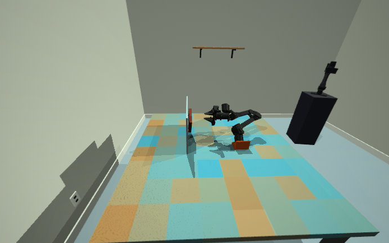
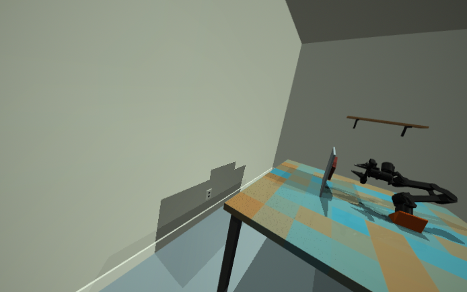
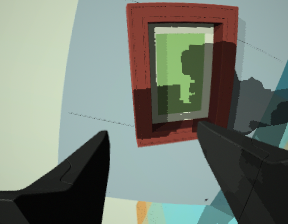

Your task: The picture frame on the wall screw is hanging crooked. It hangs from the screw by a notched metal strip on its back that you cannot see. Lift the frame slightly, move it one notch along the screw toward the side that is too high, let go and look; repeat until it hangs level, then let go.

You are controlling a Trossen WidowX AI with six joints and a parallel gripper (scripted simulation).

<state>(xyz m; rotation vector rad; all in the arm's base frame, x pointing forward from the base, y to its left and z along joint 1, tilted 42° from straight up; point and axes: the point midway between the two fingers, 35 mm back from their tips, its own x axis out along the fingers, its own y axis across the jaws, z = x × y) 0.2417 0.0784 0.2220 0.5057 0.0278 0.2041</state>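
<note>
Now: the picture frame 130 mm ahead of my gripper tip and 50 mm below it. Also, from my gripper tip: wall panel 140 mm ahead, 10 mm to the left, 60 mm below.
</note>
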